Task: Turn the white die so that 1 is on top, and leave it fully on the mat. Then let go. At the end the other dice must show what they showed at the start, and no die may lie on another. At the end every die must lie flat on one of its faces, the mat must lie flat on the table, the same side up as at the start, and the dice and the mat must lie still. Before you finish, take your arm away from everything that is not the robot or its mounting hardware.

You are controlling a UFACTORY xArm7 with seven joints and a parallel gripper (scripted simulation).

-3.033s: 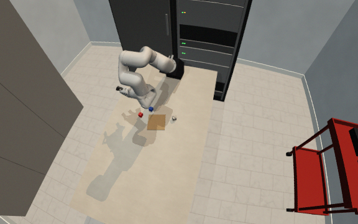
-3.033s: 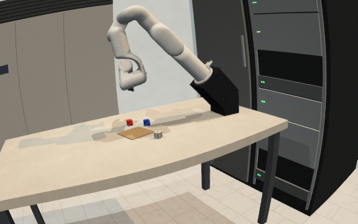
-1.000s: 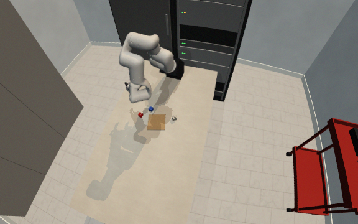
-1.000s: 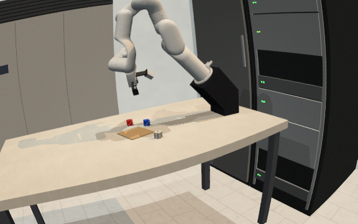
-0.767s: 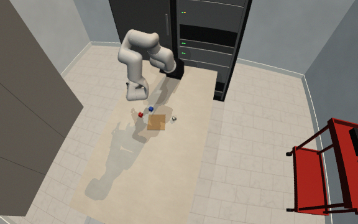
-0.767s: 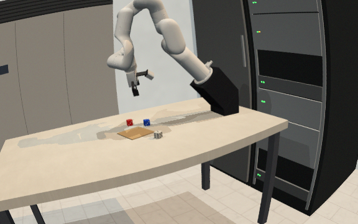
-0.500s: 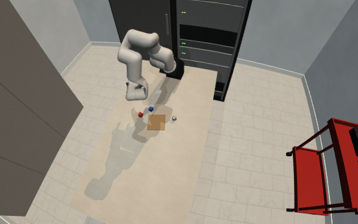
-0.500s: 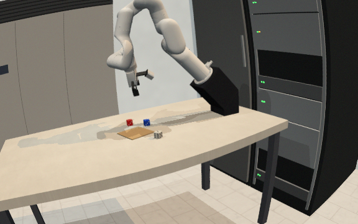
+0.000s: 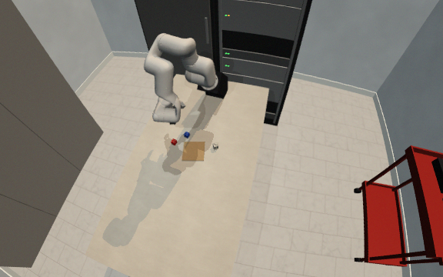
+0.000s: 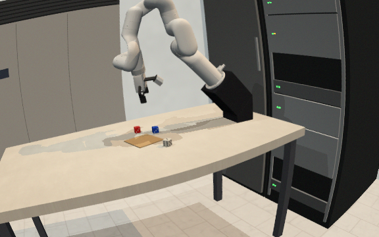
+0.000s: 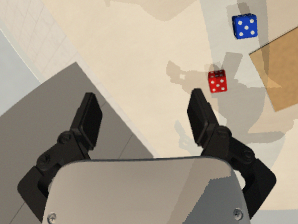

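Now: hand 16 cm above the red die, 7 cm short of it and 6 cm to the right of it. From my hand the other things lie so: blue die 16 cm below, 11 cm to the left, 2 cm behind; white die 32 cm to the left, 16 cm below, 2 cm behind; brown mat 20 cm to the left, 17 cm below, 7 cm ahead.
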